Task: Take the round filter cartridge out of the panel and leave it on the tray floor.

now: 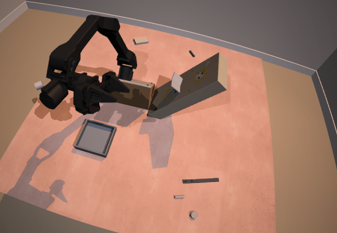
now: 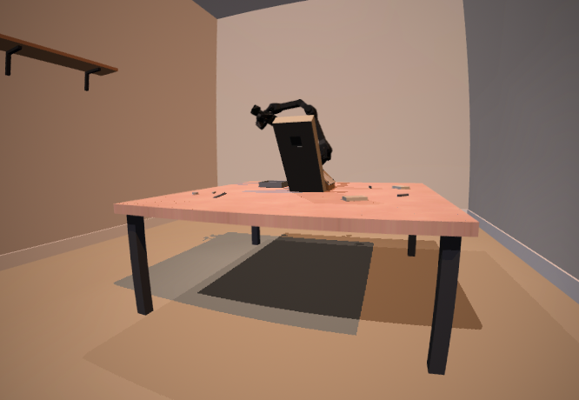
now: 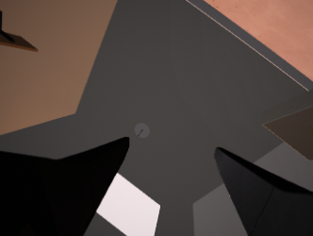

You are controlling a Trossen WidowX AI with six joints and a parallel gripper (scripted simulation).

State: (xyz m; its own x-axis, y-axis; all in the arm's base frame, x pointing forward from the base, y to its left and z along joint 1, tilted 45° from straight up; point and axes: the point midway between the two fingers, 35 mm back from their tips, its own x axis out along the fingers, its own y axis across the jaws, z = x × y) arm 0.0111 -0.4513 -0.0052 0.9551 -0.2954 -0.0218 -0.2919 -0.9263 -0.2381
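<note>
The round filter cartridge lies 28 cm ahead of my gripper tip, 29 cm to the left of it and 18 cm below it. Also, from my gripper tip: small pin: 25 cm ahead, 16 cm to the right, 44 cm below; then dark-rimmed tray: 16 cm behind, 6 cm to the left, 44 cm below.
</note>
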